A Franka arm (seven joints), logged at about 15 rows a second.
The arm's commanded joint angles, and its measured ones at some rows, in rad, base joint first. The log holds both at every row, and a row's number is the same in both.
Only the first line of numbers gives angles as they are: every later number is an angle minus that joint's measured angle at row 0.
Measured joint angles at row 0:
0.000 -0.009 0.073 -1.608 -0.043 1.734 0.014
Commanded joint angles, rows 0 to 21:
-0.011 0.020 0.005 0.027 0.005 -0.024 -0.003
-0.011 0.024 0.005 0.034 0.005 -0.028 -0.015
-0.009 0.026 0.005 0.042 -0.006 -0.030 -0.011
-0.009 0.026 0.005 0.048 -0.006 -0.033 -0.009
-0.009 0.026 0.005 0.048 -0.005 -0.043 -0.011
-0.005 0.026 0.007 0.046 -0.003 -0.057 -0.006
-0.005 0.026 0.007 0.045 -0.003 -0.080 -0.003
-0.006 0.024 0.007 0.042 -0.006 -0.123 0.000
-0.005 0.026 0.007 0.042 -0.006 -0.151 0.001
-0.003 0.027 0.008 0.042 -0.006 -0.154 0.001
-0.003 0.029 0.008 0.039 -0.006 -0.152 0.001
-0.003 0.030 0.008 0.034 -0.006 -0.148 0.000
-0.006 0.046 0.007 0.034 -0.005 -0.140 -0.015
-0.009 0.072 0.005 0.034 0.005 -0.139 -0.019
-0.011 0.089 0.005 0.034 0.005 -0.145 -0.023
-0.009 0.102 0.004 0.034 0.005 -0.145 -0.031
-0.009 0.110 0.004 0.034 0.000 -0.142 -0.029
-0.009 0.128 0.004 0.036 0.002 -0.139 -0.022
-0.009 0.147 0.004 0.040 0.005 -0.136 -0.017
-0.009 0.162 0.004 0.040 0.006 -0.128 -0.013
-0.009 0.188 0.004 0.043 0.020 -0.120 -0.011
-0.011 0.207 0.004 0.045 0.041 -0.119 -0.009
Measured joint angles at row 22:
0.000 0.162 -0.001 0.014 0.009 -0.119 -0.007
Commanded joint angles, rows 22 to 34:
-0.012 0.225 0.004 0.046 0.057 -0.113 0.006
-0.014 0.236 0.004 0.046 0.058 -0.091 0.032
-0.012 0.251 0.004 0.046 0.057 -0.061 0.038
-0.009 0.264 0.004 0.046 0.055 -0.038 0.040
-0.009 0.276 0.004 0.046 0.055 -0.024 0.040
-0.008 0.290 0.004 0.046 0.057 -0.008 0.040
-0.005 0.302 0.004 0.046 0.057 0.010 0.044
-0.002 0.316 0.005 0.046 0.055 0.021 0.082
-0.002 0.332 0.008 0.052 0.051 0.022 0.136
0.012 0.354 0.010 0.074 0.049 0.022 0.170
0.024 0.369 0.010 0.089 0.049 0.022 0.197
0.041 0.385 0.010 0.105 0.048 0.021 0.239
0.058 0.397 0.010 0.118 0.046 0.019 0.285
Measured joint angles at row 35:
0.025 0.355 0.008 0.054 0.041 0.033 0.199
